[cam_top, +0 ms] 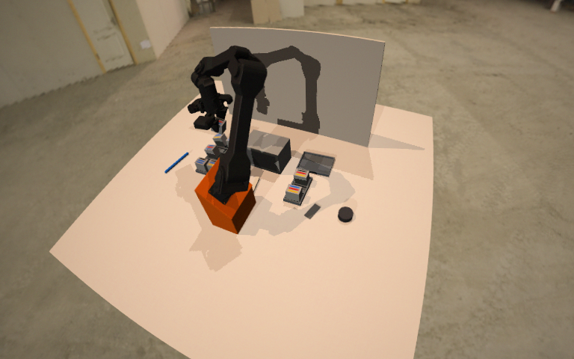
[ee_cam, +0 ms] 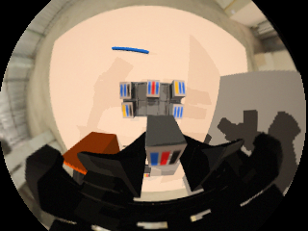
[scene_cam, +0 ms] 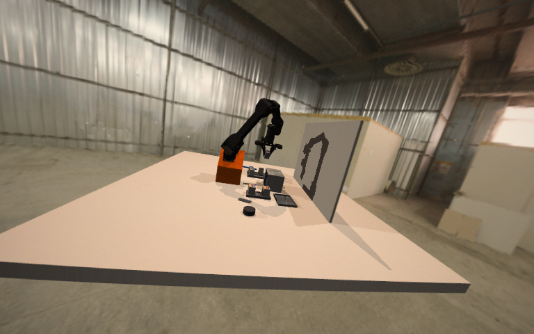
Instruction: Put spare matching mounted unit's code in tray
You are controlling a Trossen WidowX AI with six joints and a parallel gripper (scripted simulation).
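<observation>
The dark flat tray lies 35 cm to the right of my gripper tip, 15 cm below it and 8 cm ahead of it. Also, from my gripper tip: blue pen: 22 cm to the left, 15 cm below, 9 cm behind; then mounted unit: 15 cm to the right, 11 cm below, 4 cm ahead; then tall grey panel: 28 cm ahead, 18 cm to the right, 7 cm above.
</observation>
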